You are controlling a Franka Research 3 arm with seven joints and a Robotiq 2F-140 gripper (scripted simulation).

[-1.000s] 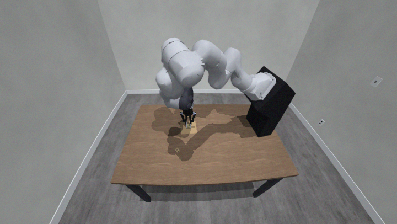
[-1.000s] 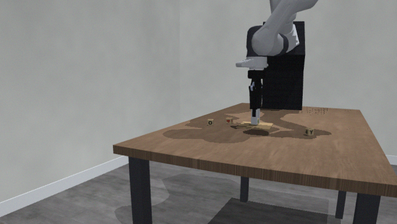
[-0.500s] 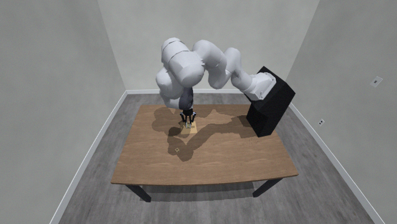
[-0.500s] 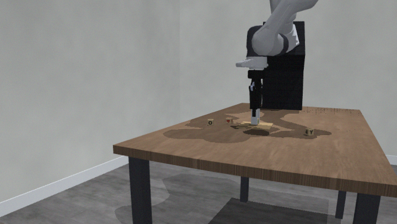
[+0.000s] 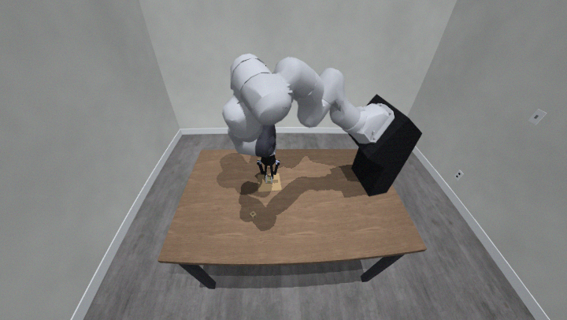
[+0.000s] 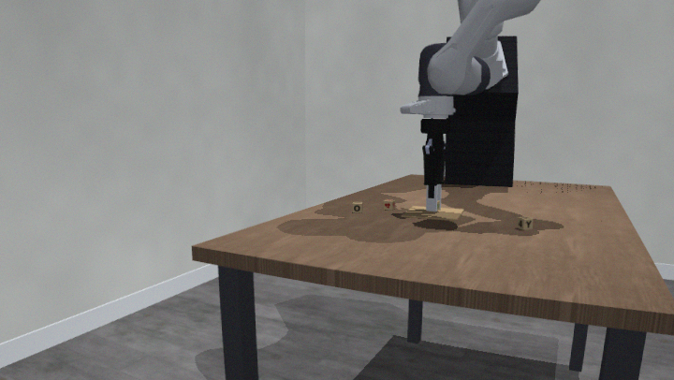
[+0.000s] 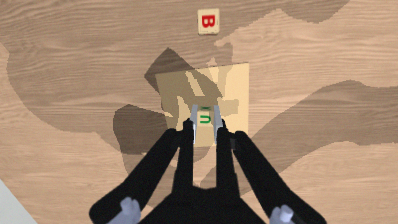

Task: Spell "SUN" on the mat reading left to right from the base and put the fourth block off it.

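My gripper is now 20 mm above the U block. From my hand the other things lie so: S block 190 mm to the right, 40 mm ahead, 30 mm below; tan mat 40 mm below.
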